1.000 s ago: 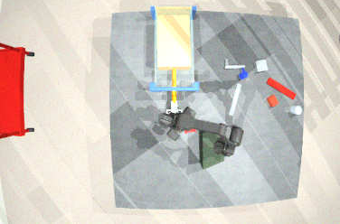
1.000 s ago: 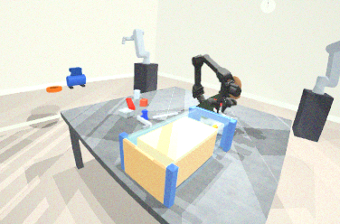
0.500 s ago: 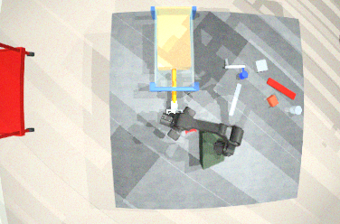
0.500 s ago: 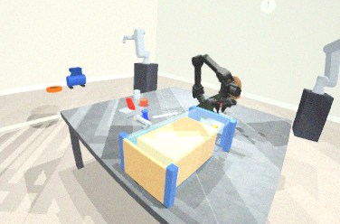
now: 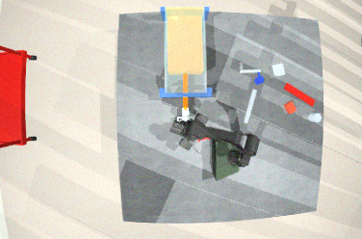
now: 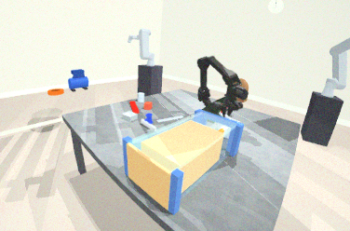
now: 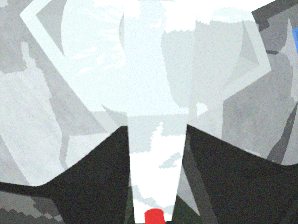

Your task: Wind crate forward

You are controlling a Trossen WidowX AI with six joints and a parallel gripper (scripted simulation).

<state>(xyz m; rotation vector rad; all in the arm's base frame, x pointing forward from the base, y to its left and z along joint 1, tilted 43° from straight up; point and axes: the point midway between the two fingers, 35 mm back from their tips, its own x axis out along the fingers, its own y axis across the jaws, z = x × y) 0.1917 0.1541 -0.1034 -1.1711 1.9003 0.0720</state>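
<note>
Right now my gripper tip is 20 mm below the winch handle with red grip, 10 mm to the left of it and 10 mm past it. From my gripper tip the other things lie so: blue frame: 190 mm ahead, 20 mm above, 10 mm to the left; then white bar: 350 mm to the right, 90 mm below, 70 mm ahead; then white winch: 60 mm below, 30 mm to the left, 20 mm ahead.
</note>
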